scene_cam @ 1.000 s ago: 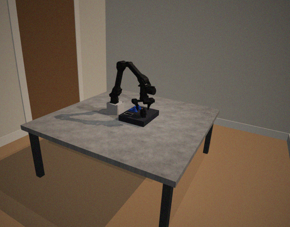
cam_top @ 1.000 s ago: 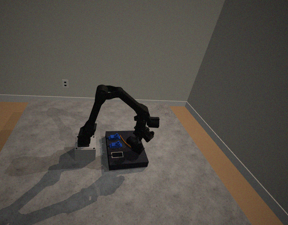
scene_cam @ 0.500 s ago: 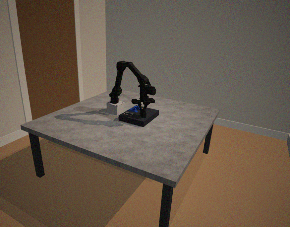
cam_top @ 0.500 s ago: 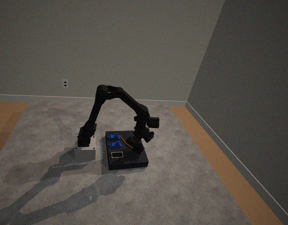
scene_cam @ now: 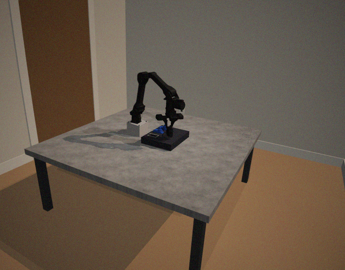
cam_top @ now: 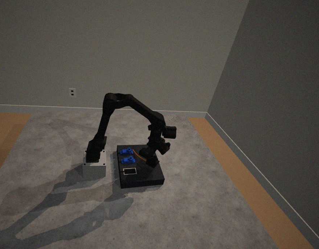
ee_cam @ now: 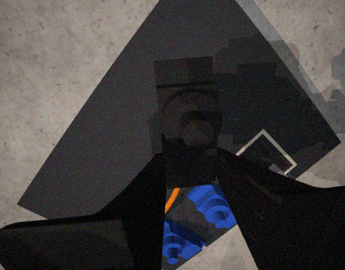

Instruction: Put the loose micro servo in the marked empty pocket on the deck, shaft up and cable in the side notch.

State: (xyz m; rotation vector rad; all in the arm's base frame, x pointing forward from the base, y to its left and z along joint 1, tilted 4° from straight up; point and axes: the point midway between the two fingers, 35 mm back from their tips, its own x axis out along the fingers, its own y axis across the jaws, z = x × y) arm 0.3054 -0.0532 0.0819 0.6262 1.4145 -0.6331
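The dark deck lies 50 mm to the left of my gripper tip and 90 mm below it.
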